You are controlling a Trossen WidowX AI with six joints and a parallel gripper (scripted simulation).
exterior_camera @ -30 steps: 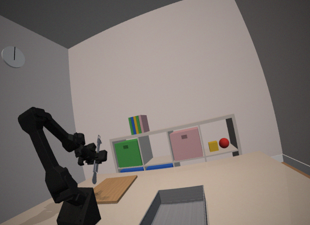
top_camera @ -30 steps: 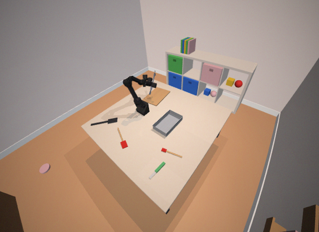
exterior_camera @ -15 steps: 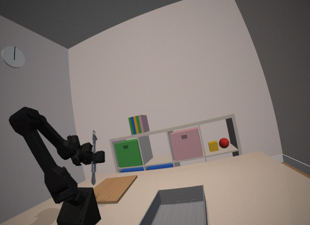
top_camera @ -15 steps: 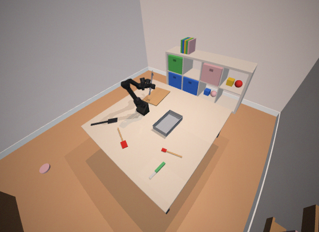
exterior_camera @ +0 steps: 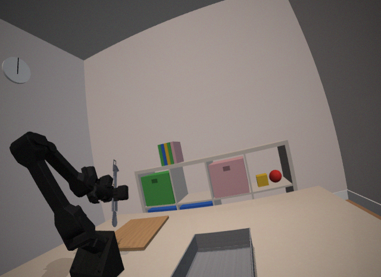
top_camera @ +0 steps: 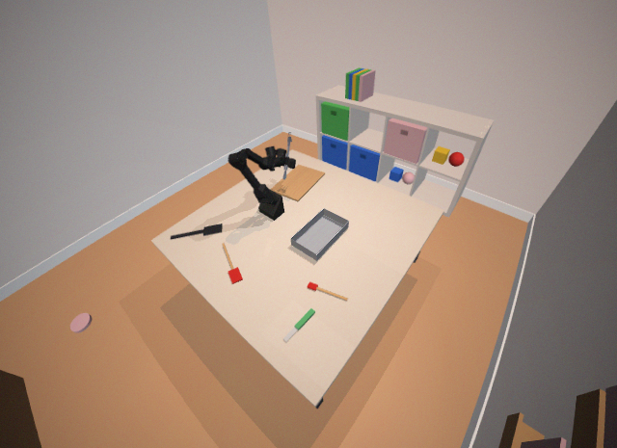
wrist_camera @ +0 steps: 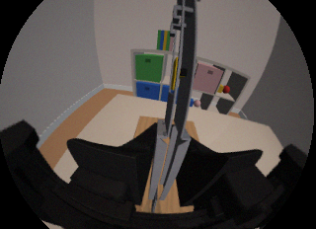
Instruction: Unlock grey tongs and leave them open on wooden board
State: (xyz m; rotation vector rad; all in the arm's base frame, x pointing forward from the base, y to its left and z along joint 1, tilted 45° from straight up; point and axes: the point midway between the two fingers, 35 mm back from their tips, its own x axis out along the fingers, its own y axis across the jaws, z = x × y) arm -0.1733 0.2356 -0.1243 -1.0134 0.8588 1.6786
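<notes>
My gripper tip is 40 mm short of the wooden board, 20 mm to the right of it and 180 mm above it. The rest, counted from my gripper tip: black spatula 20 mm behind, 730 mm to the right, 190 mm below; grey roasting tin 520 mm ahead, 230 mm to the right, 160 mm below.
</notes>
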